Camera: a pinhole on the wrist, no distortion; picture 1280 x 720 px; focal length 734.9 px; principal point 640.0 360.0 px. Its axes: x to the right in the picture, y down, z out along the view. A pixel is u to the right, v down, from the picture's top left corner.
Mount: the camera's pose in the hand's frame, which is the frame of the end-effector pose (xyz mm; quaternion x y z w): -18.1 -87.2 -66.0 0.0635 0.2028 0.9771 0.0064
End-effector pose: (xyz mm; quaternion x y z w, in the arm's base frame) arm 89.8 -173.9 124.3 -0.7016 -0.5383 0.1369 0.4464
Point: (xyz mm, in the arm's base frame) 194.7 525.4 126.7
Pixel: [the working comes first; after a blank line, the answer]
In the camera's frame: -622.0 14.4 438.5

outside the picture
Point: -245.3 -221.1 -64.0
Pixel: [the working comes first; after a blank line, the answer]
In the camera's frame: 250.7 126.2 323.6

1209.3 646.6
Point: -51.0 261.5 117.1
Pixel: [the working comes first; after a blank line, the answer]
In the camera's frame: -296.2 158.3 380.9

68.4 665.4
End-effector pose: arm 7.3 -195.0 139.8 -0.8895 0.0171 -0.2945 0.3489
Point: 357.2 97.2 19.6
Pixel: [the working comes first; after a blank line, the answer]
In the camera's frame: -114.1 198.6 480.4

465.5 663.8
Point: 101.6 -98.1 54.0
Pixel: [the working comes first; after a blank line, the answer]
In the camera's frame: 1.7 12.4 242.5

645.2 397.6
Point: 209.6 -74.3 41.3
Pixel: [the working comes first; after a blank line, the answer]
In the camera's frame: -64.7 36.9 328.4

495.2 442.7
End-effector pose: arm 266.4 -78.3 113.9 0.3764 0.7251 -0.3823 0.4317
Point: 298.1 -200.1 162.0
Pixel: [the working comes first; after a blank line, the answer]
In the camera's frame: 84.9 17.8 165.3

1017.6 439.3
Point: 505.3 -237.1 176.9
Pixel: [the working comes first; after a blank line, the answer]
In the camera's frame: 195.1 -93.6 306.5

1107.7 135.5
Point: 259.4 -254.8 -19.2
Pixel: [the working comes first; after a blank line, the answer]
In the camera's frame: -69.8 72.3 267.3

448.1 558.8
